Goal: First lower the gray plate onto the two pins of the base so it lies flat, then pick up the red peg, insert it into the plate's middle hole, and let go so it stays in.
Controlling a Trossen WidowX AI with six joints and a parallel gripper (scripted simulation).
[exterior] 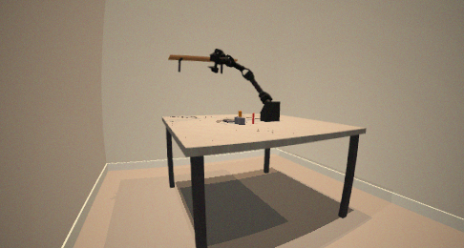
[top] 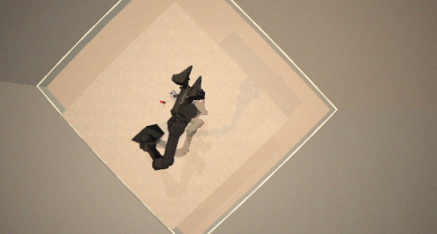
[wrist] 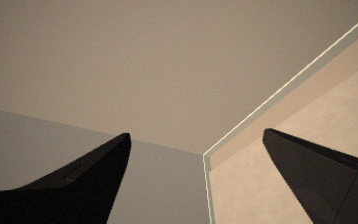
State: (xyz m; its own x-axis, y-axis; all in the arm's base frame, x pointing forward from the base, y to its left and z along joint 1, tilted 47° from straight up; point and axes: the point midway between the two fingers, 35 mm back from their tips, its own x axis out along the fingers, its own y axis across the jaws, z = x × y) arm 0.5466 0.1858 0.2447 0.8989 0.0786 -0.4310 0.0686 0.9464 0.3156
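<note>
Now: the gray plate 43 cm below my gripper tip, 21 cm behind it and 11 cm to the left of it. From my gripper tip the other things lie so: base 46 cm below, 19 cm behind, 4 cm to the right; red peg 43 cm below, 31 cm behind, 15 cm to the left; small orange part 43 cm below, 32 cm behind, 9 cm to the right.
</note>
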